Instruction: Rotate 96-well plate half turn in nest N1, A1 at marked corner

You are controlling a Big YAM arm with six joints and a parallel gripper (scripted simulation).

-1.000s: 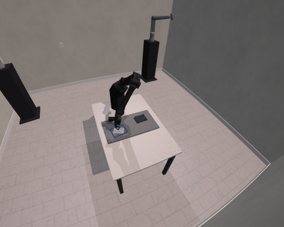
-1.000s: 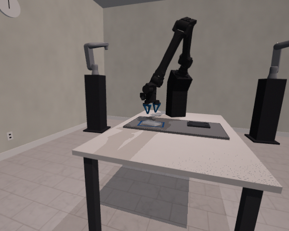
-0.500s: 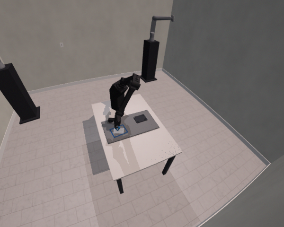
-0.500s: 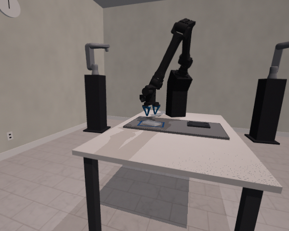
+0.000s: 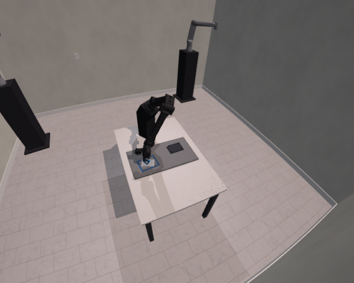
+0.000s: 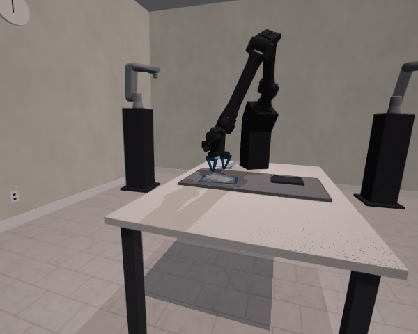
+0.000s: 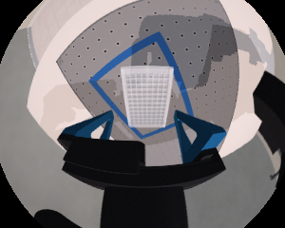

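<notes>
Right now the 96-well plate is 5 cm below my hand. Also, from my hand: dark plate nest N1: 36 cm to the left, 7 cm behind, 5 cm below.
</notes>
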